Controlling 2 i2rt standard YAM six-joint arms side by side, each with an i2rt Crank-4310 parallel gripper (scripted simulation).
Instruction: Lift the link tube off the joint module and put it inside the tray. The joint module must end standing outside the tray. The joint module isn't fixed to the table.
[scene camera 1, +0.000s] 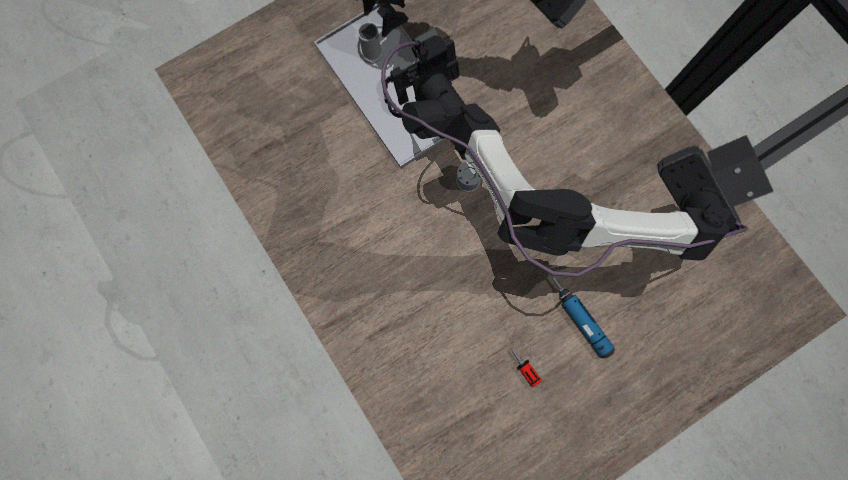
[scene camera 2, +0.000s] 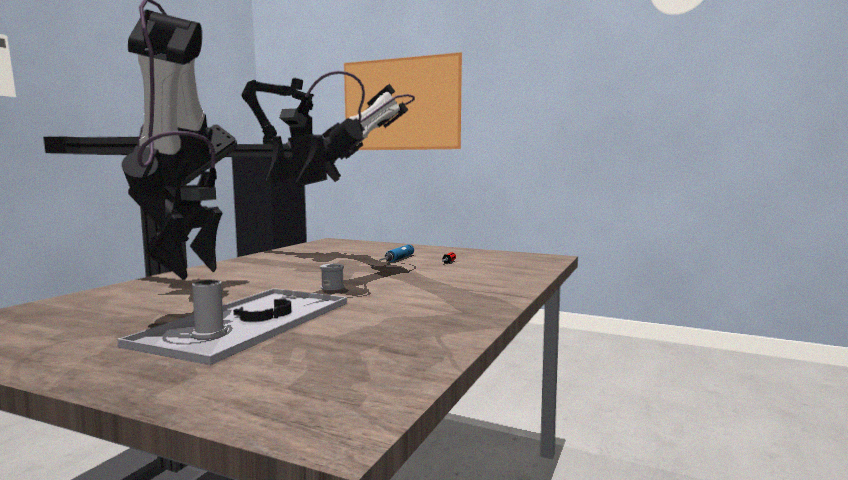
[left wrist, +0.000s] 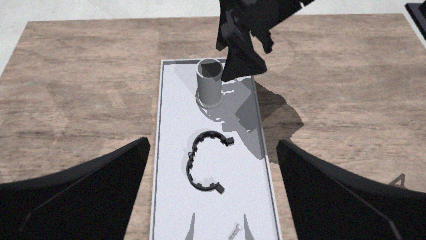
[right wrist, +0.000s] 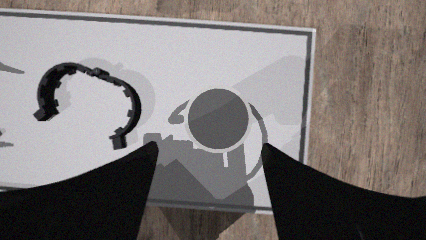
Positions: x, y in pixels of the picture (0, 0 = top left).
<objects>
My left gripper shows in scene camera 1 (411, 62), in scene camera 2 and in the left wrist view; in the right wrist view it is out of frame. A grey link tube shows in scene camera 1, in scene camera 2 (207, 295), in the left wrist view and in the right wrist view (218, 118). The same spot on my left gripper: (left wrist: 102, 191) is (scene camera 2: 310, 165). The same spot on the grey link tube: (scene camera 1: 371, 52) is (left wrist: 205, 95).
</objects>
